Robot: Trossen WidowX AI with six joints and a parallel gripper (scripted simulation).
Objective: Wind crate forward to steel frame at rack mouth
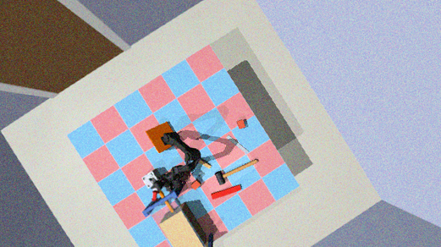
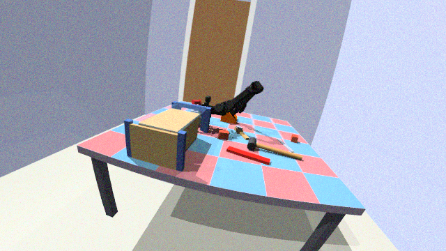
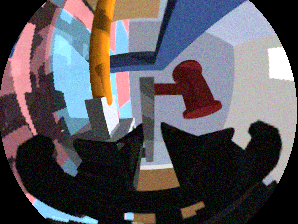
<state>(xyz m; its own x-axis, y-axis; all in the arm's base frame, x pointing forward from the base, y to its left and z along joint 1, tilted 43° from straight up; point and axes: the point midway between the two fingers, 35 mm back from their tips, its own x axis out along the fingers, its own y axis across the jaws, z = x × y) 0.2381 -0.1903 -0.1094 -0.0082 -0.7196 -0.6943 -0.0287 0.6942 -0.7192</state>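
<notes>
Now: the dark red knob 50 mm ahead of my gripper tip, 20 mm to the left of it and 30 mm above it. From my gripper tip the other things lie so: winch (70 mm behind, 10 mm to the right, 90 mm below); blue steel frame (110 mm ahead, 10 mm to the left, 20 mm below); cubby (350 mm ahead, 10 mm to the left, 40 mm below).
</notes>
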